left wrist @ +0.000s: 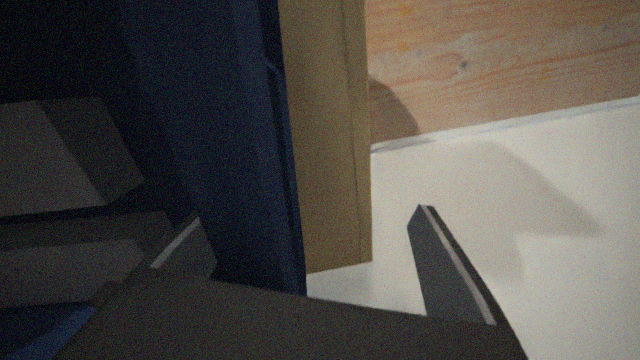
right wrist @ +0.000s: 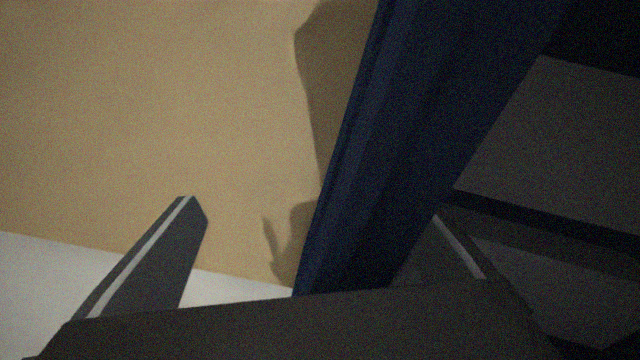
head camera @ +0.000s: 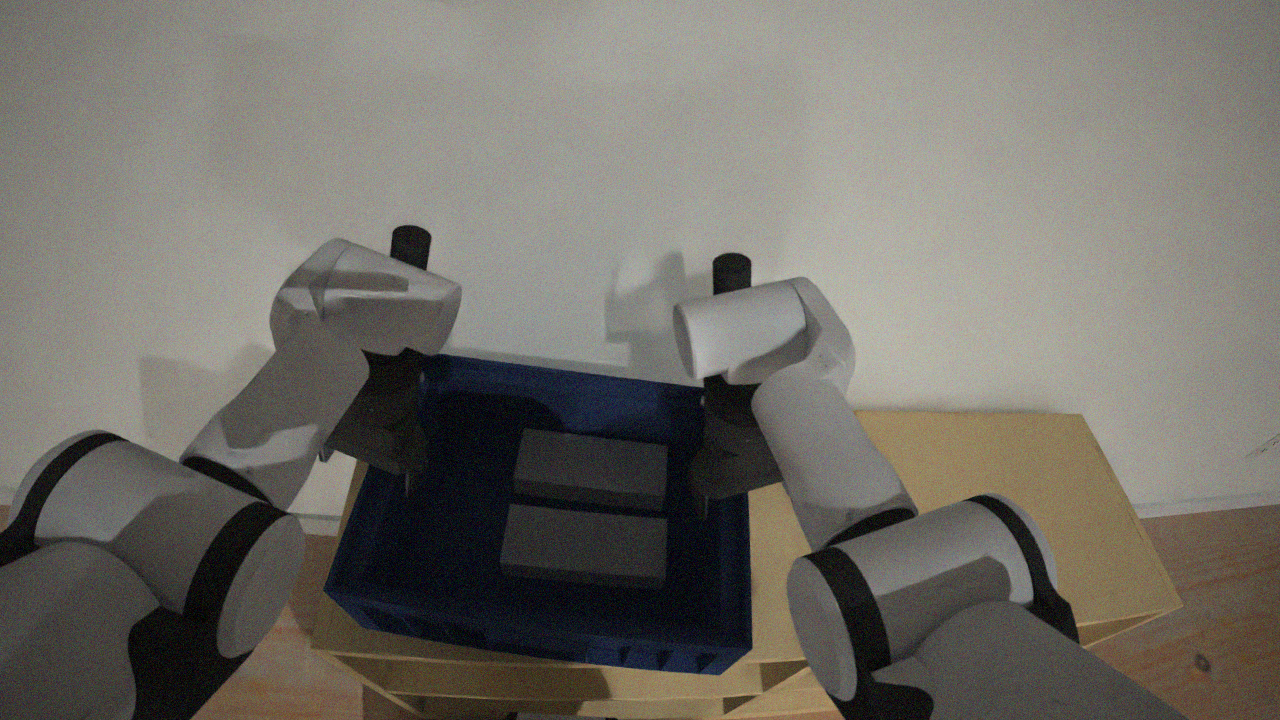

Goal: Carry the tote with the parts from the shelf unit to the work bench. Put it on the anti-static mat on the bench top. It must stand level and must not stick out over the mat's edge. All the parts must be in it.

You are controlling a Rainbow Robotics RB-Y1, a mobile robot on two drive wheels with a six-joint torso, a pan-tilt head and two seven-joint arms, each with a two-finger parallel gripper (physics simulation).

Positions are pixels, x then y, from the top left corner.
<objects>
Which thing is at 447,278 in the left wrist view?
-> The left gripper.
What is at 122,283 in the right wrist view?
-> The right gripper.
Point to a wooden shelf unit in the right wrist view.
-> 116,116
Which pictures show the right gripper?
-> The right wrist view and the head camera view only.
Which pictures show the dark blue tote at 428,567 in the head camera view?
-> The left wrist view, the right wrist view and the head camera view: all of them.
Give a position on a wooden shelf unit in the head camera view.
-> At 1051,465
</objects>
